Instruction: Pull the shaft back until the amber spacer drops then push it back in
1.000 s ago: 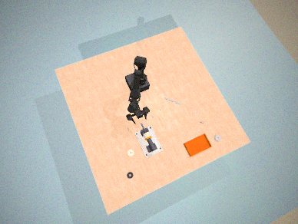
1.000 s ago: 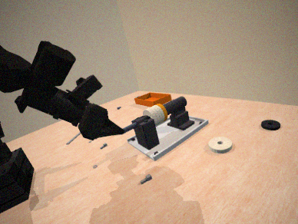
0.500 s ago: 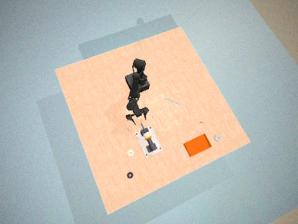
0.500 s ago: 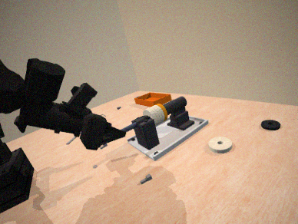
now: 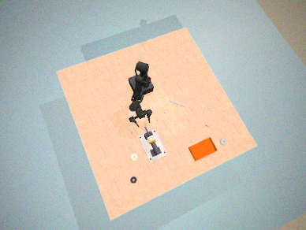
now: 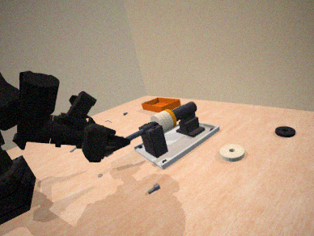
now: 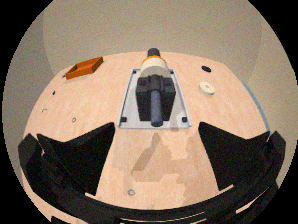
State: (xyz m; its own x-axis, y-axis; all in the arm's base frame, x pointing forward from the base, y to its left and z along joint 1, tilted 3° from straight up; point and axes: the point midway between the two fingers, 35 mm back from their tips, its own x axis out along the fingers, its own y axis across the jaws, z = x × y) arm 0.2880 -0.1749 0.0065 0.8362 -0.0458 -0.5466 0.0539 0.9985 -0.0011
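My gripper tip is now 120 mm short of the shaft, 10 mm to the left of it and 10 mm above it. The rest, counted from my gripper tip: cream washer: 170 mm ahead, 180 mm to the right, 90 mm below; black washer: 320 mm ahead, 260 mm to the right, 90 mm below; amber spacer: 140 mm ahead, 10 mm to the right, 10 mm below.
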